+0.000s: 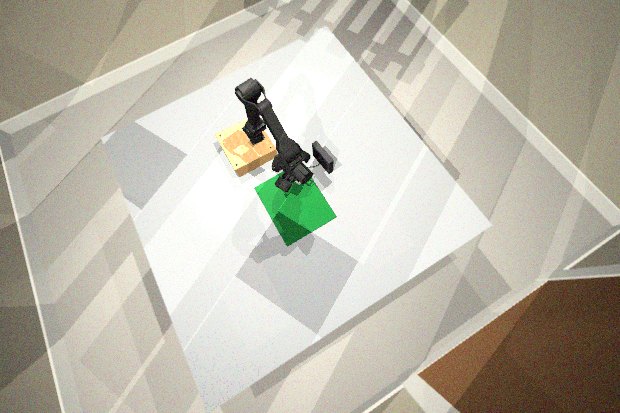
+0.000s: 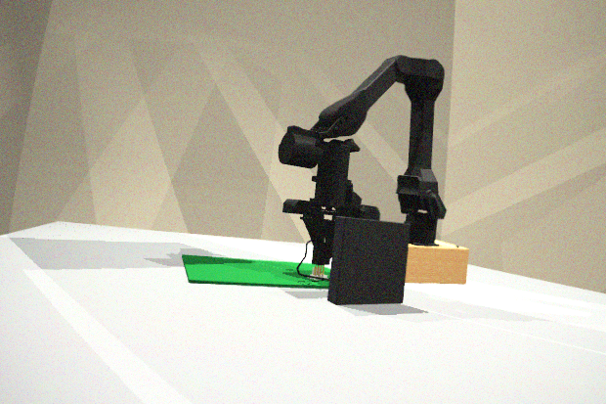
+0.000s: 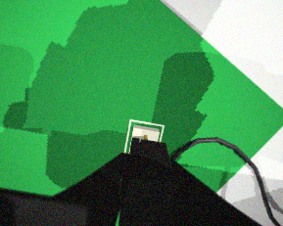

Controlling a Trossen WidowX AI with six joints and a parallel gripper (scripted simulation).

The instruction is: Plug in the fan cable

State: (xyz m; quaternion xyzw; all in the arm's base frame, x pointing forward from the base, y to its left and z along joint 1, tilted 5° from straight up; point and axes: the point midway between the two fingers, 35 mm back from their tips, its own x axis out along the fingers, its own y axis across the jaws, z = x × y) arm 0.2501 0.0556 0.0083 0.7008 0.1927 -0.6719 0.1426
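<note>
Right now the four-pin header is 40 mm below my gripper tip and 10 mm ahead of it. Also, from my gripper tip: square fan (140 mm to the left, 20 mm above, 10 mm behind); green board (80 mm ahead, 60 mm to the right, 50 mm below); black fan cable plug (10 mm ahead, 10 mm above).
</note>
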